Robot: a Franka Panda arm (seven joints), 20 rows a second.
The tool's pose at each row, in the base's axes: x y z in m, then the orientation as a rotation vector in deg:
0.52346 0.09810 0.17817 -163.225 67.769 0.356
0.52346 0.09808 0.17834 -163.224 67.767 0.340
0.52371 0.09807 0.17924 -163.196 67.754 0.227
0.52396 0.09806 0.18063 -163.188 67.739 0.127
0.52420 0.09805 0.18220 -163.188 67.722 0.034
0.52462 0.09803 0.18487 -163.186 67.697 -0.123
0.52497 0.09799 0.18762 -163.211 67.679 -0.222
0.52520 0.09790 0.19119 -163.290 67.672 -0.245
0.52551 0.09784 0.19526 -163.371 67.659 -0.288
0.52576 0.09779 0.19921 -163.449 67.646 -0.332
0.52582 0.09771 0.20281 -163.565 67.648 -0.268
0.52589 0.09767 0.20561 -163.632 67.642 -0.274
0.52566 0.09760 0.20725 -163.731 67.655 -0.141
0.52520 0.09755 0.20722 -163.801 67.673 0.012
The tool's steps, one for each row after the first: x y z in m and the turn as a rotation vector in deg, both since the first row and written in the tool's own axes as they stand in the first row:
0.00001 0.00001 -0.00017 0.006 0.009 -0.001
0.00017 -0.00021 -0.00107 0.062 0.065 -0.004
0.00032 -0.00045 -0.00245 0.099 0.119 -0.013
0.00045 -0.00069 -0.00401 0.128 0.172 -0.025
0.00070 -0.00111 -0.00667 0.178 0.261 -0.042
0.00090 -0.00147 -0.00941 0.187 0.326 -0.061
0.00104 -0.00176 -0.01298 0.127 0.366 -0.085
0.00119 -0.00214 -0.01704 0.073 0.418 -0.114
0.00131 -0.00248 -0.02098 0.022 0.469 -0.142
0.00131 -0.00265 -0.02458 -0.094 0.472 -0.168
0.00132 -0.00282 -0.02737 -0.148 0.498 -0.188
0.00116 -0.00269 -0.02902 -0.270 0.455 -0.202
0.00088 -0.00233 -0.02900 -0.374 0.391 -0.205

